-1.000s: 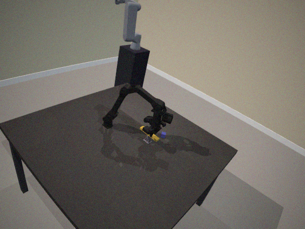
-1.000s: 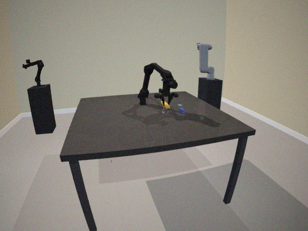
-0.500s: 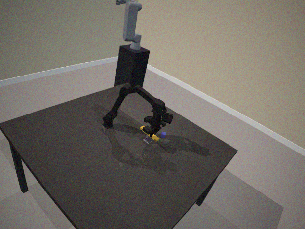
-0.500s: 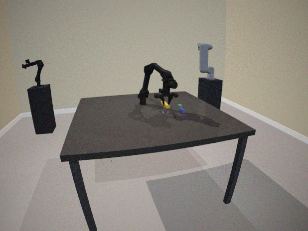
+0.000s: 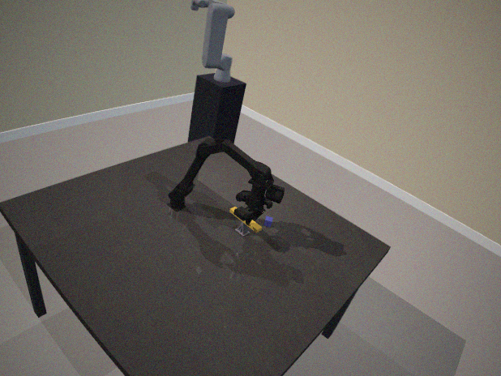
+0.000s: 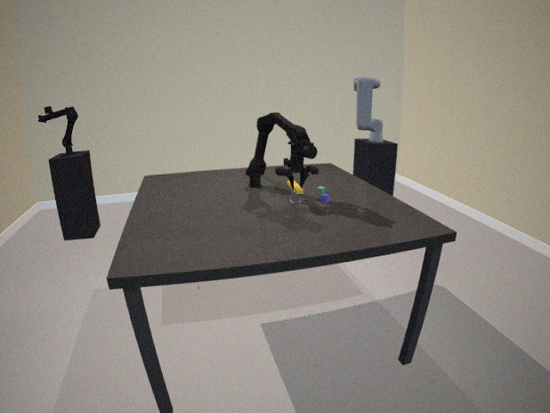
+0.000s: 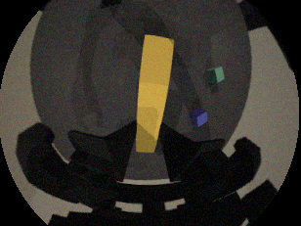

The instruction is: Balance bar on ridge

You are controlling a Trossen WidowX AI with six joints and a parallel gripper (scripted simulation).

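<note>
Now: the bar 30 mm behind my gripper tip. Also, from my gripper tip: blue cube 140 mm to the left, 50 mm below, 10 mm ahead; green cube 170 mm to the left, 110 mm behind, 50 mm below.
</note>
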